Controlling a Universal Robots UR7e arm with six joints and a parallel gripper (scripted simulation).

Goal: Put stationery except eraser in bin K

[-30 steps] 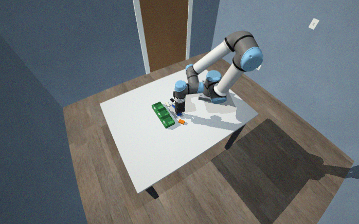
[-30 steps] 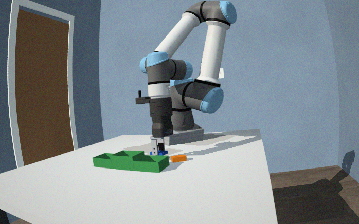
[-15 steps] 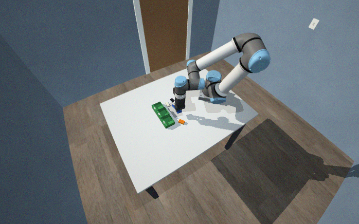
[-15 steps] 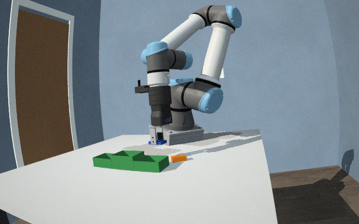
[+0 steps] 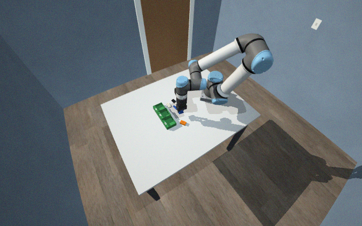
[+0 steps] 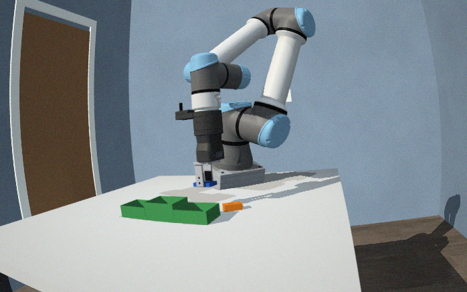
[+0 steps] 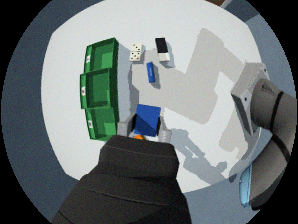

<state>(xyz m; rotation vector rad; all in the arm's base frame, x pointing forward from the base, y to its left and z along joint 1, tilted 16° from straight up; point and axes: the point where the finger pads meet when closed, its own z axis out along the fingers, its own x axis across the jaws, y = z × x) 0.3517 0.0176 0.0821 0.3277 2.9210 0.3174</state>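
Right now my hand is 11 cm short of the three joined green bins, 6 cm to the left of it and 6 cm above it. Also, from my hand: blue stick: 9 cm to the right, 7 cm below, 1 cm behind; then blue block: 1 cm below; then orange block: 9 cm to the left, 7 cm below, 2 cm ahead.
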